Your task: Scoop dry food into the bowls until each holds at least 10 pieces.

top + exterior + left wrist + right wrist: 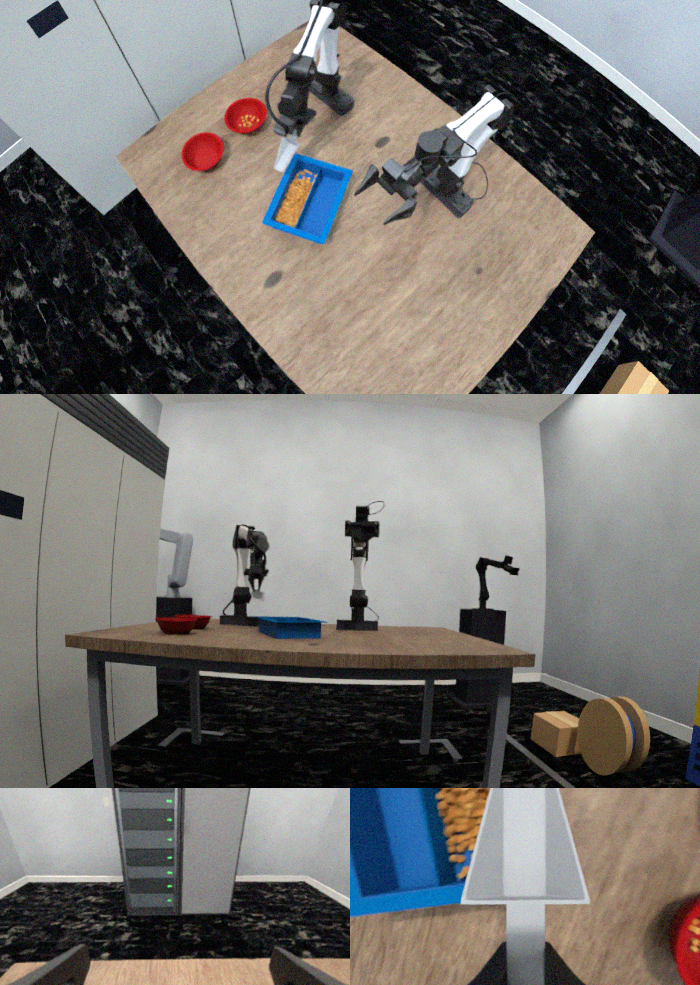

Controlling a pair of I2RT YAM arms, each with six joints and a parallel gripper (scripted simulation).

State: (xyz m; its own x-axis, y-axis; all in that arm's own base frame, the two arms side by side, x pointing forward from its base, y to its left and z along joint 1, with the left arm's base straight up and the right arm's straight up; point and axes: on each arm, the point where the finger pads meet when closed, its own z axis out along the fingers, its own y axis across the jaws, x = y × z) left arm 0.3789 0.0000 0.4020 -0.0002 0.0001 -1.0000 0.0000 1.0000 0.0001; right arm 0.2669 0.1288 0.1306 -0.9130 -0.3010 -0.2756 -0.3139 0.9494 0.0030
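The blue box is 100 mm ahead of my right hand, 150 mm to the left of it and 120 mm below it. From my right hand the other things lie so: grey scoop (40 mm ahead, 10 mm to the left, 20 mm below).
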